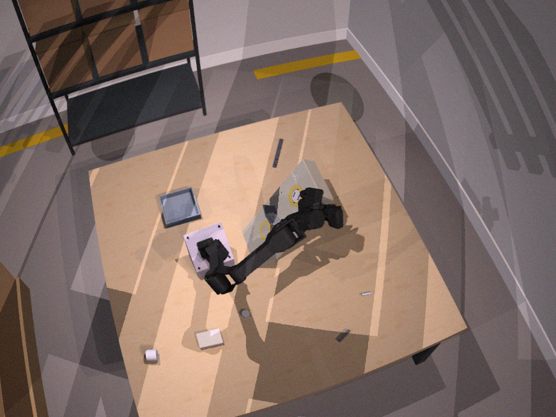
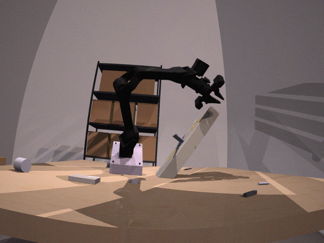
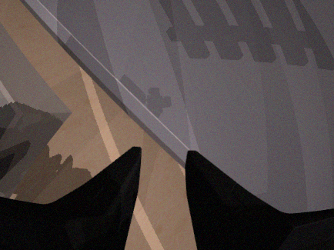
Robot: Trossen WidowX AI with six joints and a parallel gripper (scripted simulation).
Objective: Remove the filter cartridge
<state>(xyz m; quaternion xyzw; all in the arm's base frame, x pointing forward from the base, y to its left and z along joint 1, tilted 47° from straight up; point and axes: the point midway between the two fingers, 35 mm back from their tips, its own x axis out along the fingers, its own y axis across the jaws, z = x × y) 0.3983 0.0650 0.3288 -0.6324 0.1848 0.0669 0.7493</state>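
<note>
The round grey filter cartridge lies 60 mm behind my gripper tip, 160 mm to the left of it and 100 mm below it. From my gripper tip the other things lie so: grey tray 460 mm behind, 470 mm to the left, 360 mm below; then pin 60 mm ahead, 200 mm to the right, 360 mm below; then flat block 560 mm behind, 130 mm to the right, 360 mm below.
</note>
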